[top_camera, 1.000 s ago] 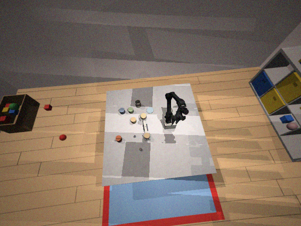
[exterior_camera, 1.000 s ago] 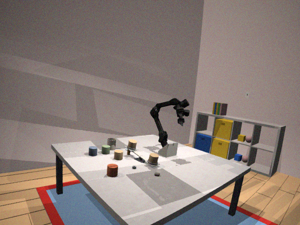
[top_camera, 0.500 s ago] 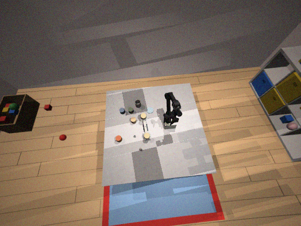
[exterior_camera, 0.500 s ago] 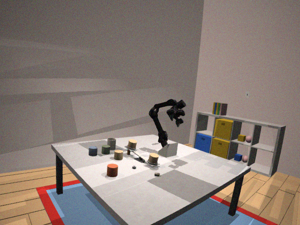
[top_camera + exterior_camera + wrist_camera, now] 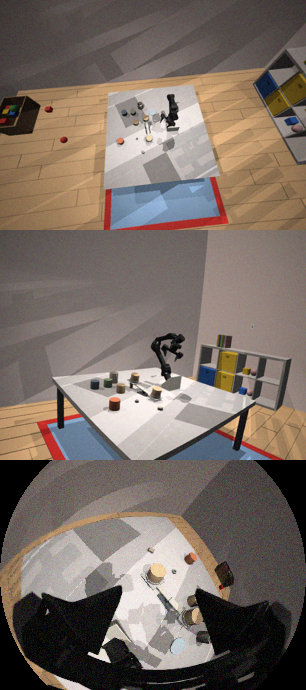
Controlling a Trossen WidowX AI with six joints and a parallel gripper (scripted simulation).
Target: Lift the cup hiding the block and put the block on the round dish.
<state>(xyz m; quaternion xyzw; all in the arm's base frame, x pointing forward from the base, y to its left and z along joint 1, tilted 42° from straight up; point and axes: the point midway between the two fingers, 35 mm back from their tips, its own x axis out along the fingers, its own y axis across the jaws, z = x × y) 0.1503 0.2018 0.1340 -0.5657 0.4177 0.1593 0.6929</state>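
My gripper tip is now 26 cm above the grey-green block, 18 cm short of it and 3 cm to the right of it. Round my gripper tip: small balance: 27 cm below, 17 cm ahead, 11 cm to the right; then green cup: 41 cm to the right, 30 cm ahead, 26 cm below; then dark ring: 33 cm ahead, 29 cm below, 2 cm to the right.
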